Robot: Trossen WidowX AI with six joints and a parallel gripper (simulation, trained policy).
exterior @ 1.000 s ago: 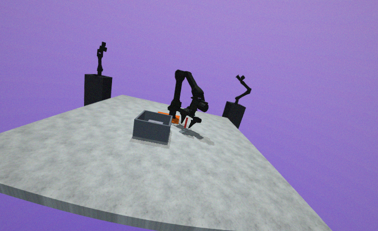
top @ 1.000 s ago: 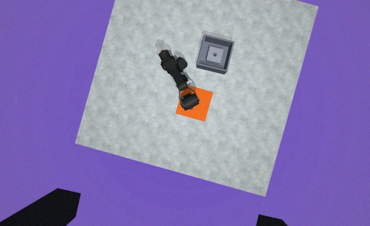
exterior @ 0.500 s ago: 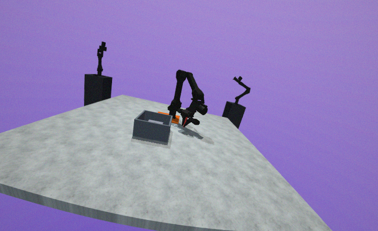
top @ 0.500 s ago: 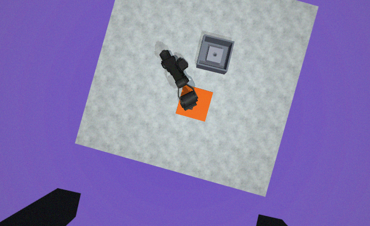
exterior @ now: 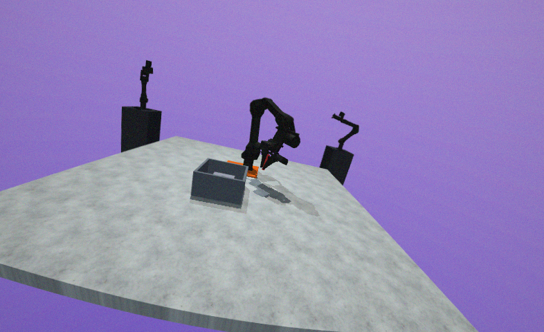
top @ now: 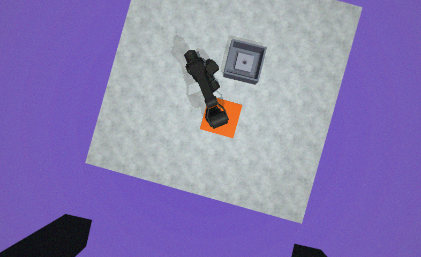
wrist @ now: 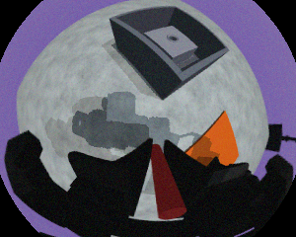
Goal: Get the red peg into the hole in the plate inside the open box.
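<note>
Right now the plate is 130 mm ahead of my gripper tip, 160 mm to the right of it and 40 mm below it. Also, from my gripper tip: grey box: 130 mm ahead, 160 mm to the right, 60 mm below; then red peg: 10 mm behind, 10 mm to the left, 30 mm above.
</note>
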